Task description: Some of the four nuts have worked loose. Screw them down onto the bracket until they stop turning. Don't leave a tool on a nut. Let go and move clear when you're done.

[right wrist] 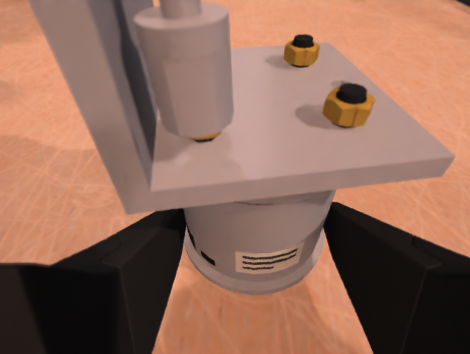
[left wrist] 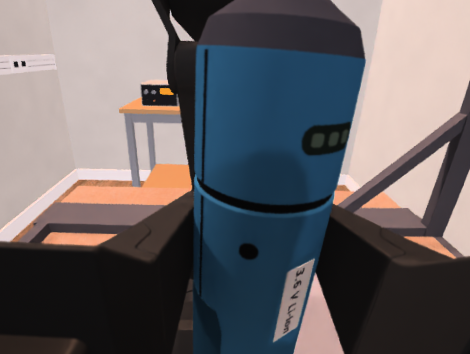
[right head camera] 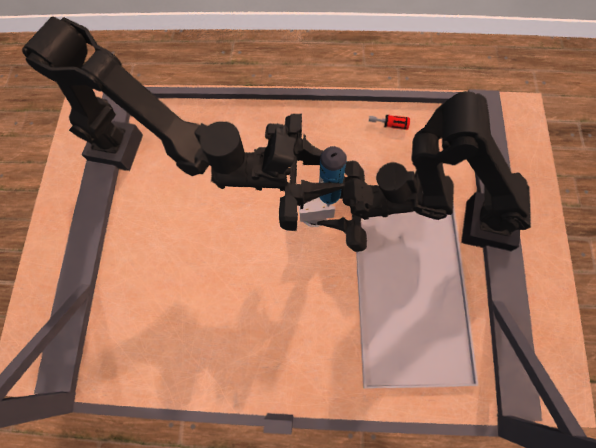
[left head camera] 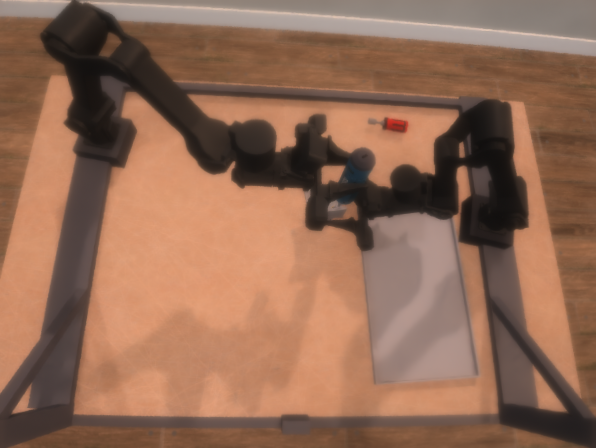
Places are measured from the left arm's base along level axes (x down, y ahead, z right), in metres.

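Pixels of known places: left gripper, fingertip midpoint: [left wrist: 251,204] [right head camera: 344,173] [left head camera: 367,174]; right gripper, fingertip midpoint: [right wrist: 254,212]; left arm's base, link origin: [right head camera: 108,139] [left head camera: 102,134]; right arm's base, link origin: [right head camera: 497,218] [left head camera: 493,219].
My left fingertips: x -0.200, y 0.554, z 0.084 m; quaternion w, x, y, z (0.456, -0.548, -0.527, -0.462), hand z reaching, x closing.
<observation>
For each thing: its middle in the pictures, then the offset to it from my left fingertips.
- blue powered driver, body centre: [left wrist: 241,340] [right head camera: 330,185] [left head camera: 349,186] dy -0.020, dx +0.054, dz +0.001 m
- grey bracket, body centre: [right wrist: 264,25] [right head camera: 314,199] [left head camera: 324,200] dy -0.051, dx +0.165, dz -0.012 m
- red-handled tool, body centre: [right head camera: 388,121] [left head camera: 387,124] dy +0.080, dx +0.234, dz -0.271 m
- grey tray, body centre: [left wrist: 323,305] [right head camera: 410,280] [left head camera: 414,278] dy +0.175, dx +0.241, dz +0.098 m
A blue powered driver [left head camera: 355,174] [right head camera: 331,172] [left wrist: 265,160] stands nearly upright. My left gripper [left wrist: 251,204] is shut on its body. Its grey socket [right wrist: 185,70] is over the near-left nut [right wrist: 205,135] in the right wrist view, and a thin gold edge of that nut shows below it. Two more gold nuts [right wrist: 301,54] [right wrist: 346,111] sit on black studs on the grey bracket [right wrist: 280,155] [right head camera: 317,215] [left head camera: 338,212]. The fourth nut does not show; the socket and upright plate block that part. My right gripper [right wrist: 254,212] is shut on the grey cylindrical base below the bracket.
A red-handled tool [left head camera: 396,125] [right head camera: 398,122] lies near the back edge. A grey tray [left head camera: 400,310] [right head camera: 400,325] lies at the right, in front of my right arm. The two grippers are close together around the bracket, with the left wrist hardware above the right fingers.
</observation>
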